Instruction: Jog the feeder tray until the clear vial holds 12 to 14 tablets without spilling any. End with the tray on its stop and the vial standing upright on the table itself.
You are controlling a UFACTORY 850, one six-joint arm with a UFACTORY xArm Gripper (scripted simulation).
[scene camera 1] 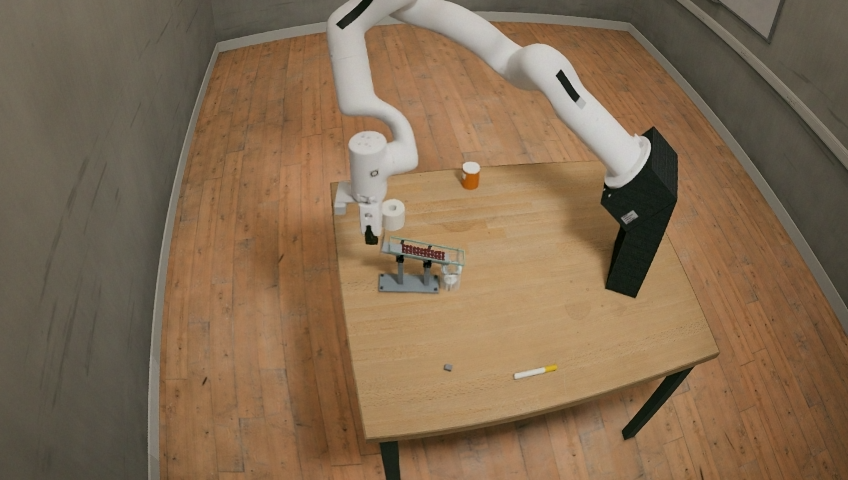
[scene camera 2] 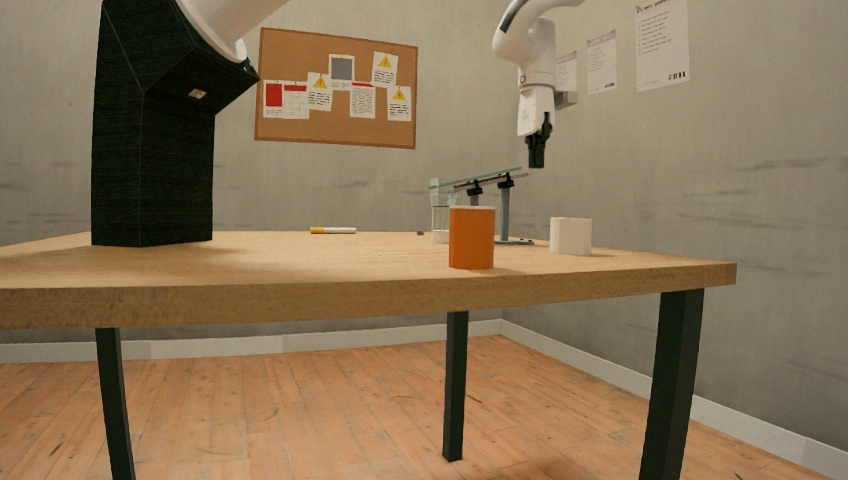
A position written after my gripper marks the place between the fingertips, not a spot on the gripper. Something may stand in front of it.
Note:
In view: my gripper [scene camera 1: 372,242] and a white roll [scene camera 2: 569,236].

